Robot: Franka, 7 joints.
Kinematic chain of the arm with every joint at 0, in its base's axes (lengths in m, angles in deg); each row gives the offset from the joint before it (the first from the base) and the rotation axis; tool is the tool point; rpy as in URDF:
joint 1: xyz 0 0 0.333 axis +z
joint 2: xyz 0 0 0 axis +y
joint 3: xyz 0 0 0.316 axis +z
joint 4: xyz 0.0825 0 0 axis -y
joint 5: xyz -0.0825 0 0.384 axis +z
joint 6: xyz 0 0 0 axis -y
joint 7: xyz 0.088 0 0 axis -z
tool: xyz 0 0 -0.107 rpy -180 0 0
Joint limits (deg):
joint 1: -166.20..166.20
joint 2: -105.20..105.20
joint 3: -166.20..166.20
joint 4: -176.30..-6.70
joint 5: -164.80..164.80
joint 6: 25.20..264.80
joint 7: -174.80..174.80
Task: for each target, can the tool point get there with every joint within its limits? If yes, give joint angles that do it. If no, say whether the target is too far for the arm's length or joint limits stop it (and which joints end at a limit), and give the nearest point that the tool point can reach.
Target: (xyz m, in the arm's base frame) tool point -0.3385 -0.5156 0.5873
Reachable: yes | joints 119.29 -10.24 109.59 -96.19 -138.69 164.62 80.73
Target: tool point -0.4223 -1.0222 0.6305
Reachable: no: too far | nearest point -0.3163 -0.7657 0.5558 | short by 0.287 m
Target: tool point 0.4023 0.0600 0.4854
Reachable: yes | joints 83.76 -59.39 -71.65 -132.53 29.93 93.45 -100.89
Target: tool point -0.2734 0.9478 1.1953
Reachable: no: too far | nearest point -0.1790 0.6206 0.8976 | short by 0.452 m
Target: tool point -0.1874 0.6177 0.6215
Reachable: yes | joints -135.25 -78.01 -70.68 -98.37 -28.98 156.44 16.43
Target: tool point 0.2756 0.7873 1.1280
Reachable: no: too far | nearest point 0.2052 0.5861 0.9249 | short by 0.294 m
